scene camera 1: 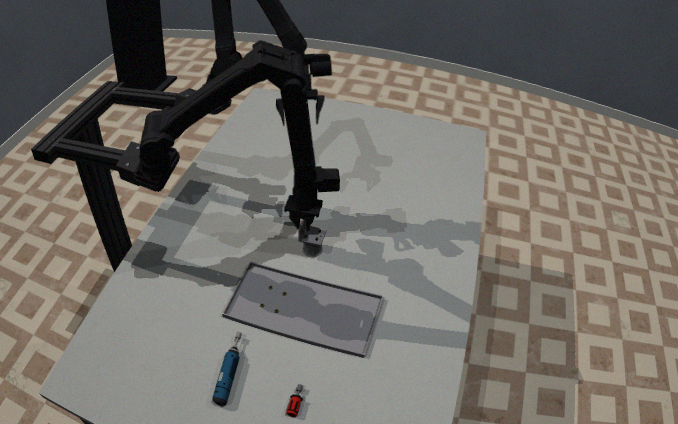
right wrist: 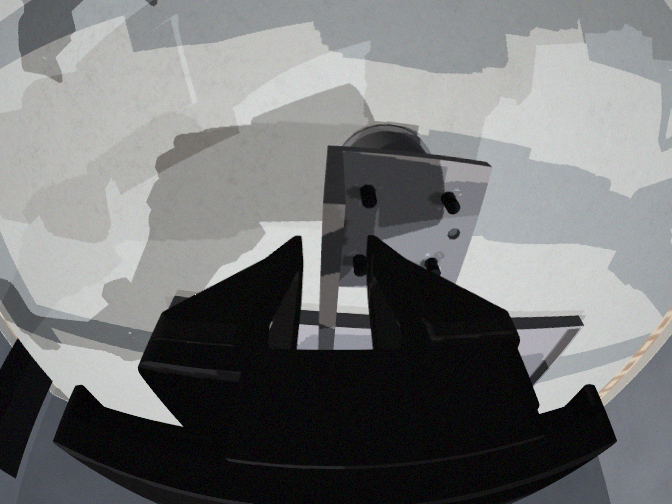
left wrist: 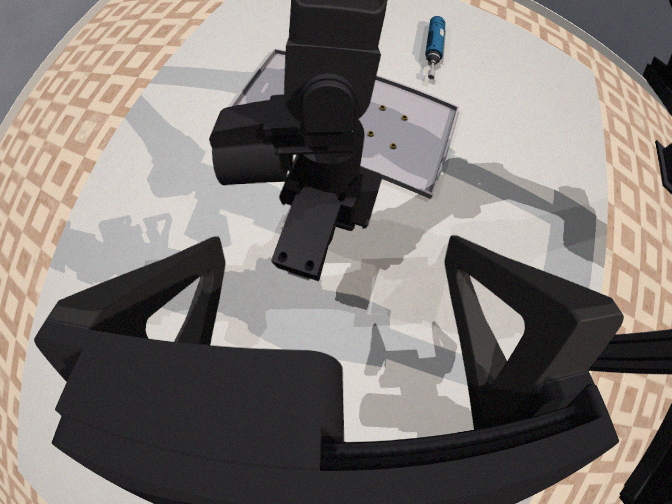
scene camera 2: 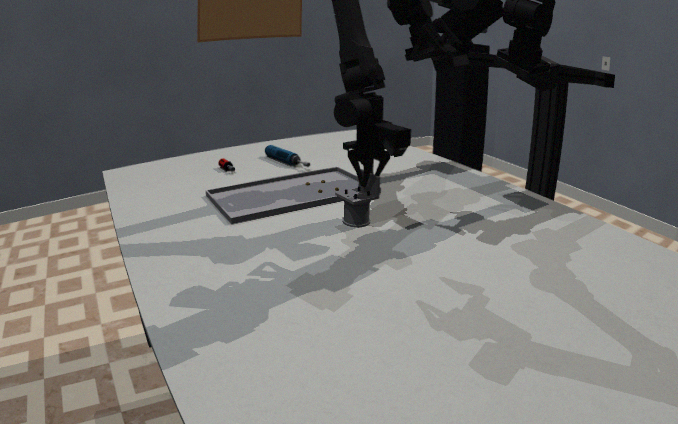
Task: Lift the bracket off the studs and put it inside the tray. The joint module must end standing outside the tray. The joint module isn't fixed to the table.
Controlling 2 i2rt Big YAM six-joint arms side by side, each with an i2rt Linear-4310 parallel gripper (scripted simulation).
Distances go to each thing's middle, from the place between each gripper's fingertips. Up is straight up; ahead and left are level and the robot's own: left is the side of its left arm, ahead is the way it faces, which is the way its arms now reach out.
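Counted from my right hand (scene camera 2: 368, 185), the grey bracket (right wrist: 409, 216) is 20 mm below it and 30 mm ahead of it. The grey joint module (right wrist: 382, 136) is 60 mm below that same right hand and 30 mm ahead of it, while the tray (scene camera 1: 312, 311) sits 80 mm below my right hand, 70 mm ahead of it and 240 mm to the right of it.
For my left hand (scene camera 2: 422, 58), I find the grey bracket 31 cm below it, 8 cm ahead of it and 12 cm to the right of it. The grey joint module is 35 cm below my left hand, 12 cm to the right of it and 8 cm ahead of it. As for the tray, it is 38 cm below my left hand, 35 cm to the right of it and 12 cm ahead of it.
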